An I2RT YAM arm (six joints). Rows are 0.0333 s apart.
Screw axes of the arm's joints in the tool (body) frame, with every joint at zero. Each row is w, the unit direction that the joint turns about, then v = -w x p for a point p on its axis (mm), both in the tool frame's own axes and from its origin. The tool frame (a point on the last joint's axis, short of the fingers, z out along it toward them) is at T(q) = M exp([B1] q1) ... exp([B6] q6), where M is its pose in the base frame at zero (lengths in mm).
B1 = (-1, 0, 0, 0.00, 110.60, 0.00)
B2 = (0, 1, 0, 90.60, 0.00, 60.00)
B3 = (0, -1, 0, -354.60, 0.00, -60.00)
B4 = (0, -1, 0, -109.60, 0.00, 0.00)
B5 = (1, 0, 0, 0.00, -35.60, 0.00)
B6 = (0, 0, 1, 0.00, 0.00, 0.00)
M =
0 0 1 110.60
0 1 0 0.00
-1 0 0 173.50
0 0 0 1
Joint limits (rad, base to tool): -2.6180..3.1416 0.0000..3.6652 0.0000..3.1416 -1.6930..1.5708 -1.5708..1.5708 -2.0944..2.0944
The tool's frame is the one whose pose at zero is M.
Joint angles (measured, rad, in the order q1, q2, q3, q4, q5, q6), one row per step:
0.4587, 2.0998, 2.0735, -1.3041, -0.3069, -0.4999
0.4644, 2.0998, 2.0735, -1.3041, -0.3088, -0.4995
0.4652, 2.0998, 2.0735, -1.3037, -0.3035, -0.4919
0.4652, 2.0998, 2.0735, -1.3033, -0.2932, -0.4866
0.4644, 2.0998, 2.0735, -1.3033, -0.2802, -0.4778
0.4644, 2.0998, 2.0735, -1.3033, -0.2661, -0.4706
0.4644, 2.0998, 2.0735, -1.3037, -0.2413, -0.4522
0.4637, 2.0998, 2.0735, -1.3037, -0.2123, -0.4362
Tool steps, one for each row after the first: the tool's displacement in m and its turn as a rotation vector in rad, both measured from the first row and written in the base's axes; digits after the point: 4 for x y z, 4 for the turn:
-0.0012, 0.0022, 0.0000, 0.0017, 0.0010, 0.0058
-0.0012, 0.0024, 0.0000, -0.0022, 0.0011, -0.0017
-0.0010, 0.0021, -0.0001, -0.0106, -0.0018, -0.0091
-0.0006, 0.0014, -0.0002, -0.0212, -0.0043, -0.0212
-0.0003, 0.0010, -0.0004, -0.0328, -0.0080, -0.0313
0.0000, 0.0002, -0.0006, -0.0528, -0.0123, -0.0545
0.0007, -0.0009, -0.0008, -0.0762, -0.0201, -0.0774

